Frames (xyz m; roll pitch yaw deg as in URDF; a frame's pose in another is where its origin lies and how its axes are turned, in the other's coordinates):
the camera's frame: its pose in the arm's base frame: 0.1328 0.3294 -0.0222 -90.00 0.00 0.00
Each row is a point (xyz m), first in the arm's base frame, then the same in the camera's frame.
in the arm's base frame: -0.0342 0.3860 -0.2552
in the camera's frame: -0.1670 0.2330 0.0566
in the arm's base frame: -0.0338 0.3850 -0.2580
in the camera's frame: -0.1666 0.2358 0.0556
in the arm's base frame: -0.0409 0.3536 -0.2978
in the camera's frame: -0.1737 0.2756 0.0242
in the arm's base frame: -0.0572 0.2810 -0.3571
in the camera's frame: -0.1900 0.3349 -0.0484
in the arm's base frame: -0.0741 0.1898 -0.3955
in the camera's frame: -0.2069 0.3733 -0.1396
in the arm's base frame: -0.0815 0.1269 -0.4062
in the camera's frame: -0.2143 0.3840 -0.2025
